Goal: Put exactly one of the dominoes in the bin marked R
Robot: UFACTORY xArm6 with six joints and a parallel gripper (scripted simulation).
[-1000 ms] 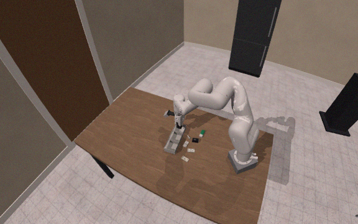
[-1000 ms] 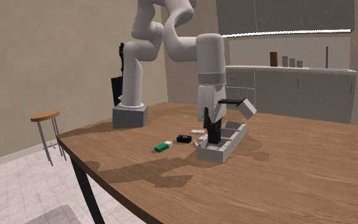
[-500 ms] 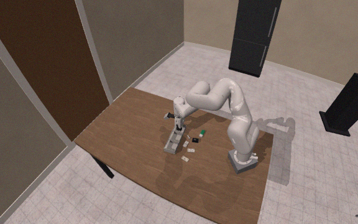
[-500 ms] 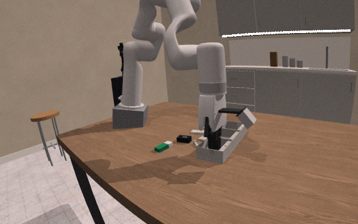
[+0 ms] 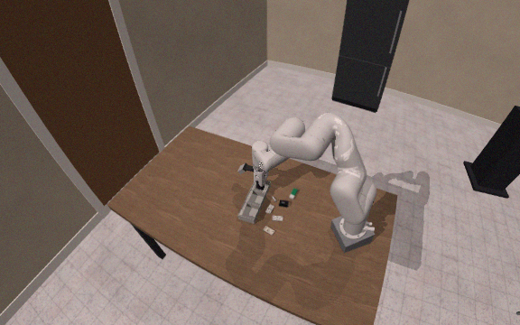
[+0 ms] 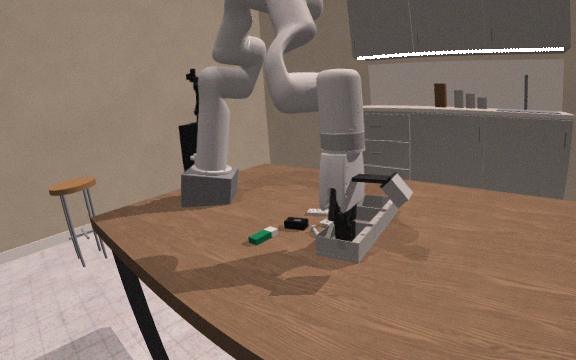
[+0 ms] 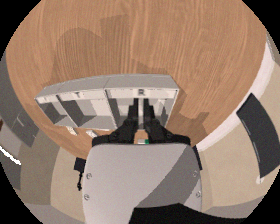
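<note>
Now: the grey bin tray 8 cm to the left of my hand and 2 cm below it. Round my hand: small bolt (9 cm behind, 4 cm to the left, 3 cm below); black block (15 cm behind, 5 cm to the left, 3 cm below); green-and-white block (17 cm behind, 3 cm below, 1 cm to the right).
</note>
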